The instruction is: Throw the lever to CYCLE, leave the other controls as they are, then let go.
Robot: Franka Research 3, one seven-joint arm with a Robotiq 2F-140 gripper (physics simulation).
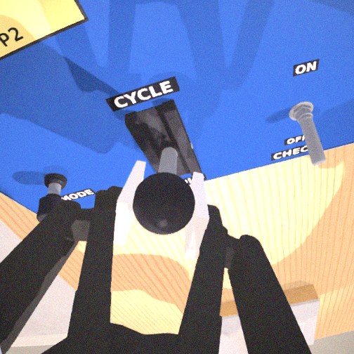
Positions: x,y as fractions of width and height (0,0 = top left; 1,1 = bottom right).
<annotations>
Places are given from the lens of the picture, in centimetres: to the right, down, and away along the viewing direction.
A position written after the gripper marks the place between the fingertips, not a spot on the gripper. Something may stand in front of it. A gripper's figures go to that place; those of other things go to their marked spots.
gripper (0.47,0.52): -1, 0, 22
grey toggle switch (0.89,0.43): 11, -2, 21
black ball knob (0.46,0.57): -1, 1, 15
The marked spots on the grey toggle switch and the black ball knob are 14 cm apart.
</annotations>
